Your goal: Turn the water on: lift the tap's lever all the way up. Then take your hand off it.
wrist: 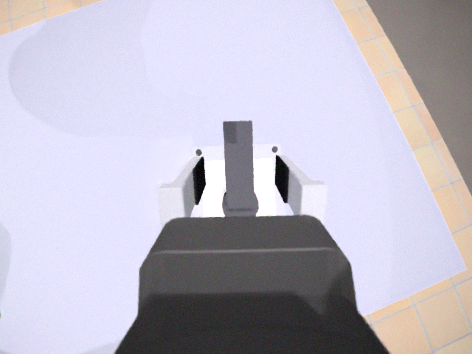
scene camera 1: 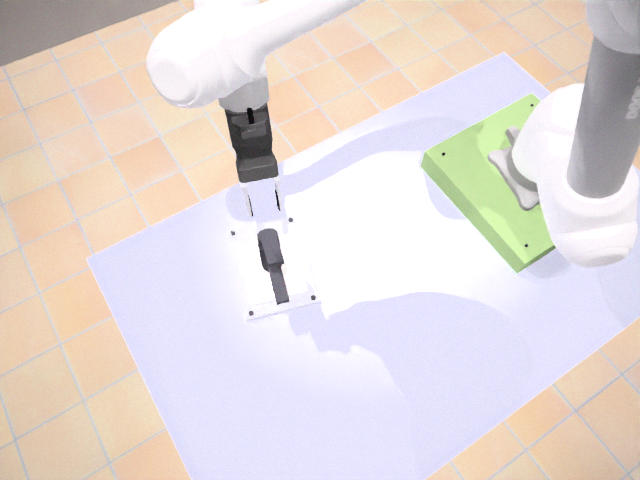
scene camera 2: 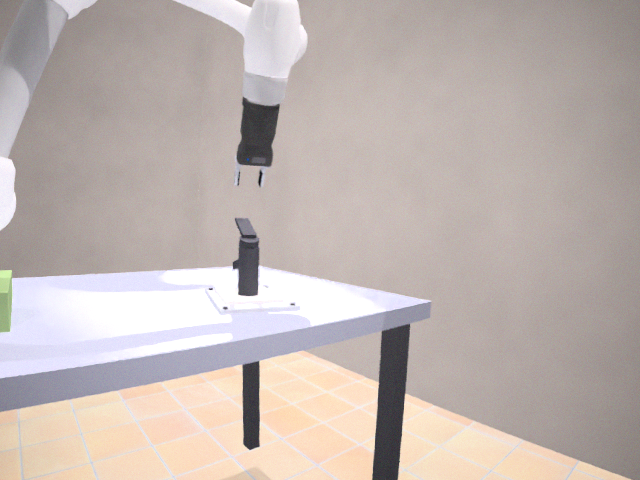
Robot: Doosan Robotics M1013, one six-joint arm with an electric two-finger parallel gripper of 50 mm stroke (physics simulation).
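Places are measured from the arm's base along level axes (x right, y down, z ahead), in centimetres.
Where they show: gripper, fingertip midpoint: [wrist: 240, 170] [scene camera 1: 265, 211] [scene camera 2: 248, 184]; arm's base, link origin: [scene camera 1: 534, 172].
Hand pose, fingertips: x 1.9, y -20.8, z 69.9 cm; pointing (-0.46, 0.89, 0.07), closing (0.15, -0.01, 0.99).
Note:
Things, the pixels of their centre, and the offset from my fingertips.
- white base plate, body centre: [wrist: 239, 207] [scene camera 2: 248, 297] [scene camera 1: 272, 265] dx +1.5, dy +26.5, dz +0.0 cm
- spout, body centre: [scene camera 1: 277, 278] [scene camera 2: 242, 263] dx -5.5, dy +19.3, dz +0.8 cm
The dark grey tap [scene camera 1: 265, 258] [scene camera 2: 248, 271] stands upright on a white base plate [scene camera 1: 258, 310] [scene camera 2: 261, 307] [wrist: 212, 150]. Its flat lever [scene camera 1: 275, 254] [scene camera 2: 245, 227] [wrist: 239, 162] is tilted up, rising from the body's top to its free tip, which points away from scene camera 2. The spout [scene camera 1: 279, 286] [scene camera 2: 235, 264] sits lower on the same side. My gripper [scene camera 1: 264, 205] [scene camera 2: 249, 180] [wrist: 240, 170] is open and empty. It hangs above the lever, clearly apart from it in scene camera 2. In the wrist view the lever shows between and beyond the fingers.
A green block [scene camera 1: 465, 191] [scene camera 2: 5, 302] with the arm's mount on it stands on the pale blue table [scene camera 1: 155, 320] [scene camera 2: 129, 364]. The arm reaches over from that side. A table corner lies to the right of the tap in scene camera 2.

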